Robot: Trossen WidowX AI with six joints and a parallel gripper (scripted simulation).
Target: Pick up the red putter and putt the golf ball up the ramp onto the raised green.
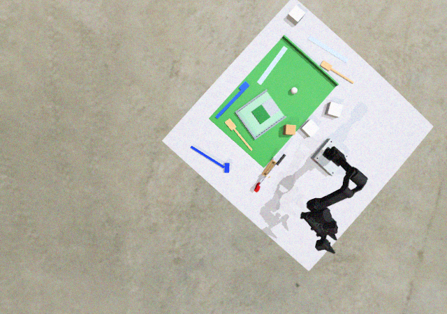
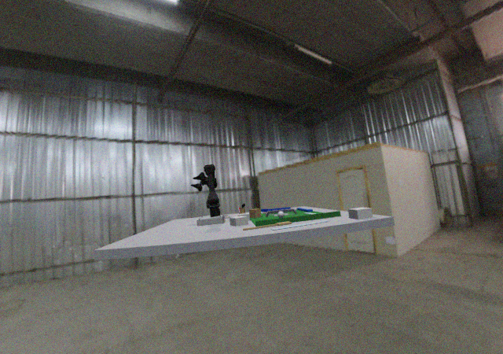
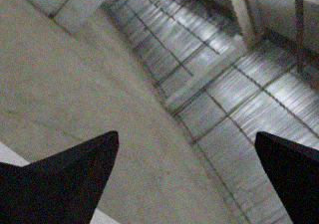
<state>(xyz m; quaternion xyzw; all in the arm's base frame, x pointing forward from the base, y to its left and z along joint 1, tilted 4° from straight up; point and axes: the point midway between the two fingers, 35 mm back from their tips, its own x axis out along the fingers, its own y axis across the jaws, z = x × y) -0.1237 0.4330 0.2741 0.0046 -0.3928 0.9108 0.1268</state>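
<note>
Right now my gripper tip is 46 cm short of the tan cube, 40 cm to the left of it and 30 cm above it. Also, from my gripper tip: white golf ball 63 cm to the right, 58 cm ahead, 31 cm below; then green mat 65 cm ahead, 50 cm to the right, 33 cm below.
</note>
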